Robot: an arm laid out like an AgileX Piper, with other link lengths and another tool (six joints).
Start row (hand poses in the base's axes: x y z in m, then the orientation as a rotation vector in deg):
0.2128, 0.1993, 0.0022, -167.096, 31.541, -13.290
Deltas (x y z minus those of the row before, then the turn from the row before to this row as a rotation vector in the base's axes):
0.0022, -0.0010, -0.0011, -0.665, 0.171, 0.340
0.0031, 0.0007, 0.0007, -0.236, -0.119, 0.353
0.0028, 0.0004, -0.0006, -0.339, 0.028, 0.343
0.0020, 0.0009, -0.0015, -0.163, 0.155, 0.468
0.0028, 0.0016, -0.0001, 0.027, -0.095, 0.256
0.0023, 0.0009, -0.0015, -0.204, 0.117, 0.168
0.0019, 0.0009, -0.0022, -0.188, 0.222, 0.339
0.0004, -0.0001, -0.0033, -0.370, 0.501, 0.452
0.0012, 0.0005, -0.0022, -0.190, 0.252, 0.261
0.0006, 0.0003, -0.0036, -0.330, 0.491, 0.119
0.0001, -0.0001, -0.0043, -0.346, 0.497, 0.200
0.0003, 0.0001, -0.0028, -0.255, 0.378, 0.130
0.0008, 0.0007, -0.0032, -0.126, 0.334, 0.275
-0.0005, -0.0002, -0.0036, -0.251, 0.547, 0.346
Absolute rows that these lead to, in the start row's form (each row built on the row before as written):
0.2150, 0.1983, 0.0011, -167.855, 31.094, -13.226
0.2181, 0.1990, 0.0018, -168.122, 30.565, -13.436
0.2209, 0.1994, 0.0012, -168.525, 30.073, -13.468
0.2229, 0.2003, -0.0003, -168.814, 29.405, -13.242
0.2257, 0.2019, -0.0004, -168.811, 29.011, -13.343
0.2280, 0.2028, -0.0019, -169.071, 28.783, -13.218
0.2299, 0.2037, -0.0041, -169.373, 28.313, -12.915
0.2303, 0.2036, -0.0074, -169.941, 27.713, -12.246
0.2315, 0.2041, -0.0096, -170.235, 27.360, -11.906
0.2321, 0.2044, -0.0132, -170.696, 27.251, -11.267
0.2322, 0.2043, -0.0175, -171.186, 27.021, -10.614
0.2325, 0.2044, -0.0203, -171.545, 26.878, -10.115
0.2333, 0.2051, -0.0235, -171.793, 26.504, -9.630
0.2328, 0.2049, -0.0271, -172.220, 26.050, -8.855

